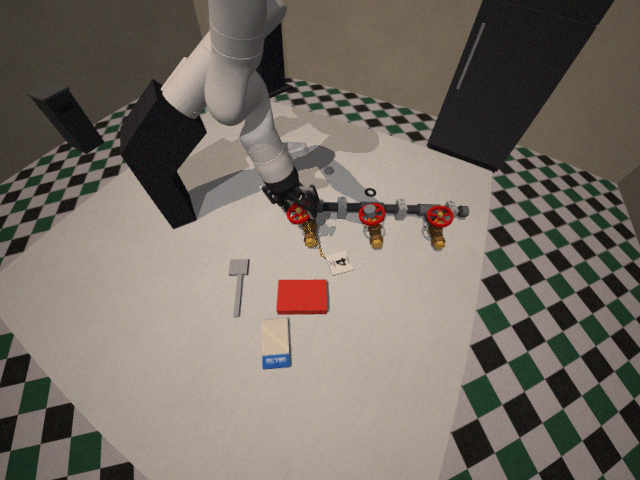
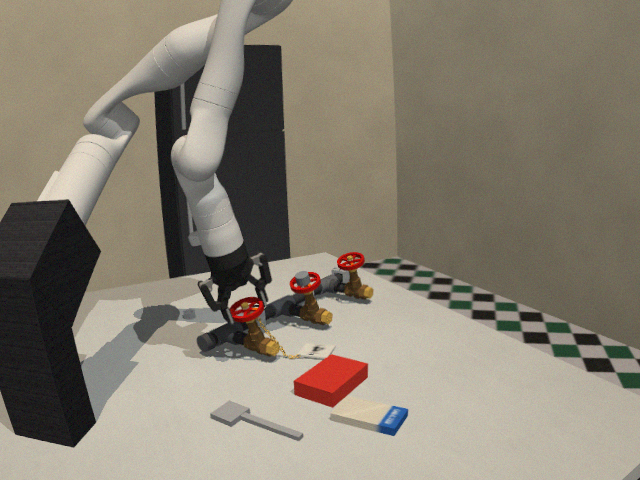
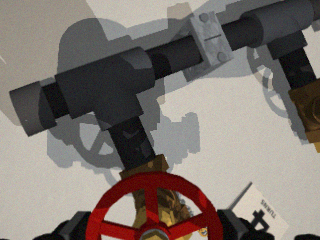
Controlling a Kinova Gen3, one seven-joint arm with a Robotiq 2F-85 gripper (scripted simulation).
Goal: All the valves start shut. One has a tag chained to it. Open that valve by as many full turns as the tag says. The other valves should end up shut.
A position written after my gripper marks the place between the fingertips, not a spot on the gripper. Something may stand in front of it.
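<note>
In image 2, my gripper point(image 2: 247, 313), a red block point(image 2: 331, 380), a grey paddle tool point(image 2: 230, 413). In image 1, my gripper point(image 1: 301, 214), the red block point(image 1: 294, 296). Red block out of frame in image 3. Grey paddle tool out of frame in image 3.
</note>
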